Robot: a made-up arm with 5 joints. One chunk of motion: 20 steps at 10 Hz.
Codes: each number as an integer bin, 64 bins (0 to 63) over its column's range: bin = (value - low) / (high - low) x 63, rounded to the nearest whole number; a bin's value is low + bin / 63 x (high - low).
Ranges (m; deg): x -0.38..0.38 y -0.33..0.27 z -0.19..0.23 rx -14..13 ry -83..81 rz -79..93
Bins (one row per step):
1: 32 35 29 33 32 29
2: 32 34 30 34 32 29
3: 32 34 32 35 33 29
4: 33 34 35 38 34 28
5: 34 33 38 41 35 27
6: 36 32 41 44 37 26
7: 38 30 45 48 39 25
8: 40 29 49 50 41 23
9: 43 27 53 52 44 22
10: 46 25 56 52 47 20
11: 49 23 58 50 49 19
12: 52 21 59 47 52 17
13: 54 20 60 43 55 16
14: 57 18 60 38 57 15
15: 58 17 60 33 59 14
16: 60 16 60 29 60 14
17: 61 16 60 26 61 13
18: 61 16 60 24 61 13
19: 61 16 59 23 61 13
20: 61 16 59 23 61 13
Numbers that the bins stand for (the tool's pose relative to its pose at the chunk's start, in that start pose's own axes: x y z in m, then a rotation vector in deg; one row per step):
1: 0.0060 0.0033 0.0033 0.14 0.30 0.17
2: 0.0060 -0.0062 0.0100 0.57 0.30 0.17
3: 0.0060 -0.0062 0.0233 1.00 2.90 0.17
4: 0.0181 -0.0062 0.0433 2.29 5.51 -2.56
5: 0.0302 -0.0157 0.0633 3.57 8.11 -5.29
6: 0.0543 -0.0252 0.0833 4.86 13.32 -8.02
7: 0.0784 -0.0443 0.1100 6.57 18.52 -10.75
8: 0.1025 -0.0538 0.1367 7.43 23.73 -16.21
9: 0.1387 -0.0729 0.1633 8.29 31.54 -18.94
10: 0.1749 -0.0919 0.1833 8.29 39.35 -24.40
11: 0.2111 -0.1110 0.1967 7.43 44.56 -27.13
12: 0.2473 -0.1300 0.2033 6.14 52.37 -32.59
13: 0.2714 -0.1395 0.2100 4.43 60.17 -35.32
14: 0.3076 -0.1586 0.2100 2.29 65.38 -38.05
15: 0.3197 -0.1681 0.2100 0.14 70.59 -40.78
16: 0.3438 -0.1776 0.2100 -1.57 73.19 -40.78
17: 0.3559 -0.1776 0.2100 -2.86 75.79 -43.51
18: 0.3559 -0.1776 0.2100 -3.71 75.79 -43.51
19: 0.3559 -0.1776 0.2033 -4.14 75.79 -43.51
20: 0.3559 -0.1776 0.2033 -4.14 75.79 -43.51

